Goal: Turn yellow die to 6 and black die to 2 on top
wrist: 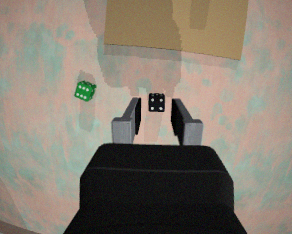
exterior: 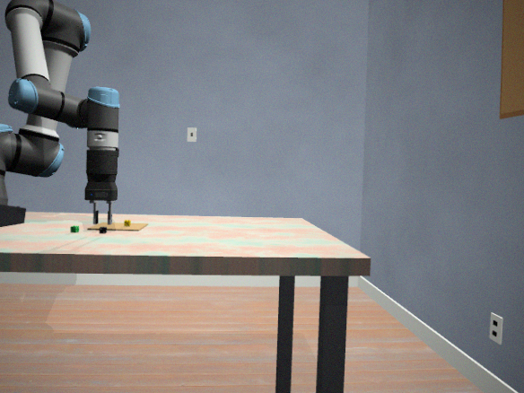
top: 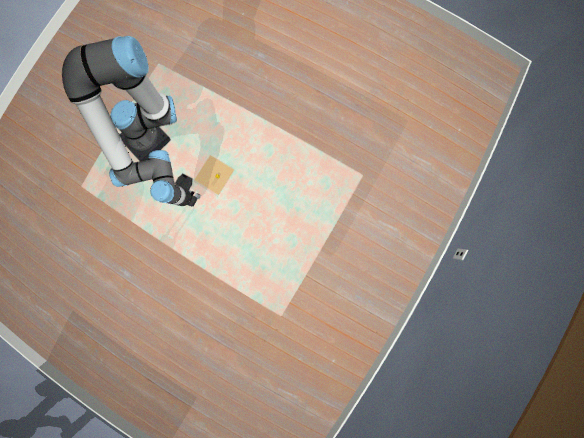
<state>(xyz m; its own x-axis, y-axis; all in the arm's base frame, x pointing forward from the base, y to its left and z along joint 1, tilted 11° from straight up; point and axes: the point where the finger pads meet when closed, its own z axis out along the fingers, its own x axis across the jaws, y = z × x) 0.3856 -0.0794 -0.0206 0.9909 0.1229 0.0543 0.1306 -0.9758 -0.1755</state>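
Right now the black die is 3 cm below my hand. From my hand the other things lie so: yellow die: 3 cm ahead, 13 cm to the left, 3 cm below; then tan mat: 1 cm ahead, 13 cm to the left, 4 cm below; then green die: 7 cm behind, 3 cm below.
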